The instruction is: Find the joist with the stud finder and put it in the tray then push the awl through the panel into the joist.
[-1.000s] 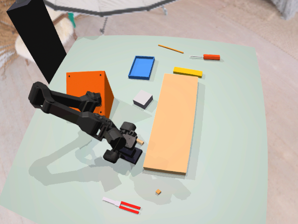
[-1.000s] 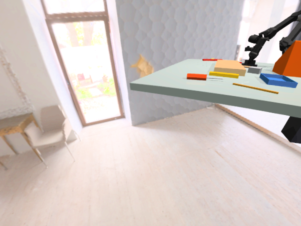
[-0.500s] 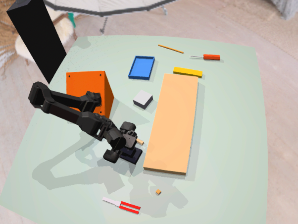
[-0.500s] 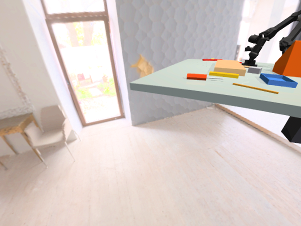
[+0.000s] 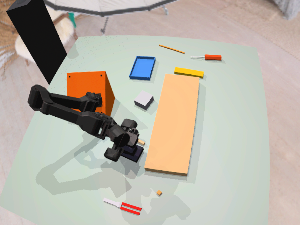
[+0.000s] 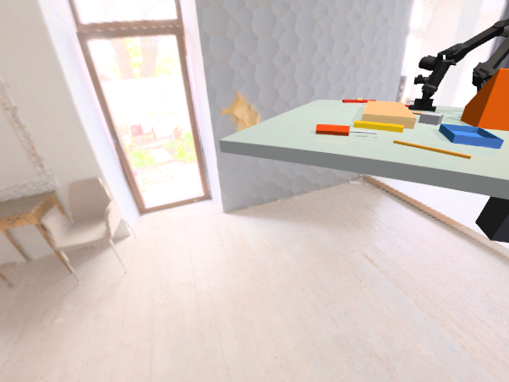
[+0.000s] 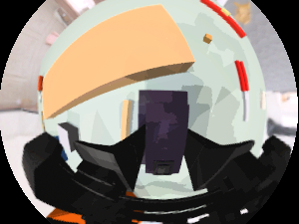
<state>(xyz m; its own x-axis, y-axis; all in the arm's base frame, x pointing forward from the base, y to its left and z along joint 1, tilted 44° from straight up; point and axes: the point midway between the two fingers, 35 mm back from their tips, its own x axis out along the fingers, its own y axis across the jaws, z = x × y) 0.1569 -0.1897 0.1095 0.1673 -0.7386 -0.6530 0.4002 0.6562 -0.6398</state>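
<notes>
Now: the awl 80 mm to the left of my gripper tip, 30 mm below it and 10 mm behind it. Round my gripper tip: stud finder (20 mm behind, 20 mm above, 10 mm to the left); small tan cube (190 mm to the right, 130 mm ahead, 30 mm below); grey block (280 mm to the left, 50 mm ahead, 20 mm below).
</notes>
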